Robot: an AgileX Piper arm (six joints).
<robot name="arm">
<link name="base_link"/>
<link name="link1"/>
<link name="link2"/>
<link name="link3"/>
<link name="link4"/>
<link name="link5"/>
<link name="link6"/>
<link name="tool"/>
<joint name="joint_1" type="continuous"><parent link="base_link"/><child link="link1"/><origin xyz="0.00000 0.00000 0.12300" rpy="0.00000 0.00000 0.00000"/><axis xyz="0 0 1"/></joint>
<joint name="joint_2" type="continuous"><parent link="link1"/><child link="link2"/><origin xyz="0.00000 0.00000 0.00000" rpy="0.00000 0.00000 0.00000"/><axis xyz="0 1 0"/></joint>
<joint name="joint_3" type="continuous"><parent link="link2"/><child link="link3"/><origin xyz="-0.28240 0.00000 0.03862" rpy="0.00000 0.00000 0.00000"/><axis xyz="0 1 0"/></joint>
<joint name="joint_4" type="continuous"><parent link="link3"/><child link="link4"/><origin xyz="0.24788 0.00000 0.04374" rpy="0.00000 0.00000 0.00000"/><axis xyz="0.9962 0 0.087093"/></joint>
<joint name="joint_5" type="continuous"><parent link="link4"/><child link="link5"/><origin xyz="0.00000 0.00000 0.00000" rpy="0.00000 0.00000 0.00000"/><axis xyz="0 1 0"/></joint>
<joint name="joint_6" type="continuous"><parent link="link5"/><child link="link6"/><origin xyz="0.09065 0.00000 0.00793" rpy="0.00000 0.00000 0.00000"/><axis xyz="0.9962 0 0.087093"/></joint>
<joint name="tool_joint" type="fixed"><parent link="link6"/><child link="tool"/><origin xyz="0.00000 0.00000 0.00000" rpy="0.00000 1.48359 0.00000"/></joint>
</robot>
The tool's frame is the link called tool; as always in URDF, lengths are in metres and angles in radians. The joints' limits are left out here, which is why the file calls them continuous.
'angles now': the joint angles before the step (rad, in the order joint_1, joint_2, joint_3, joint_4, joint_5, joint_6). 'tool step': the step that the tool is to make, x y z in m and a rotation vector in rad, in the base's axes. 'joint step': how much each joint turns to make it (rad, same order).
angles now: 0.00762 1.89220 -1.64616 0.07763 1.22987 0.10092
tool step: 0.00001 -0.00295 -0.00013 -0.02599 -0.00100 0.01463
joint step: -0.00231 0.00000 0.00000 -0.02386 0.00001 -0.01341
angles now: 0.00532 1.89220 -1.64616 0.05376 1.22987 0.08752
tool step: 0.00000 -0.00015 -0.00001 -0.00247 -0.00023 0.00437
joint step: 0.00000 0.00000 0.00001 -0.00174 -0.00002 -0.00417
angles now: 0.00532 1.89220 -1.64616 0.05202 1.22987 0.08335
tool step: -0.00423 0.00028 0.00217 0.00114 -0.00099 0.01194
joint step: 0.00001 -0.01663 0.01626 0.00348 0.00001 -0.01271
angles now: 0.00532 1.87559 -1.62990 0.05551 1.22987 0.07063
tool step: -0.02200 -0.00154 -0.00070 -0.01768 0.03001 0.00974
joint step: 0.00000 -0.07087 0.10331 -0.01658 -0.00203 -0.00706
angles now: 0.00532 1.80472 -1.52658 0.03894 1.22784 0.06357
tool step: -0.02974 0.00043 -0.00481 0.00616 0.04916 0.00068
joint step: 0.00000 -0.08788 0.13708 0.00685 0.00001 -0.00216
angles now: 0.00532 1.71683 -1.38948 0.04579 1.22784 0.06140
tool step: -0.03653 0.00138 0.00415 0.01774 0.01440 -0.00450
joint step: 0.00001 -0.12474 0.13902 0.01837 0.00003 0.00001
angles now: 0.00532 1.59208 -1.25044 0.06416 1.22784 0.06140
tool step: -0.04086 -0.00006 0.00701 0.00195 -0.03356 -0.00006
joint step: -0.00001 -0.15644 0.14370 0.00237 -0.02077 -0.00186
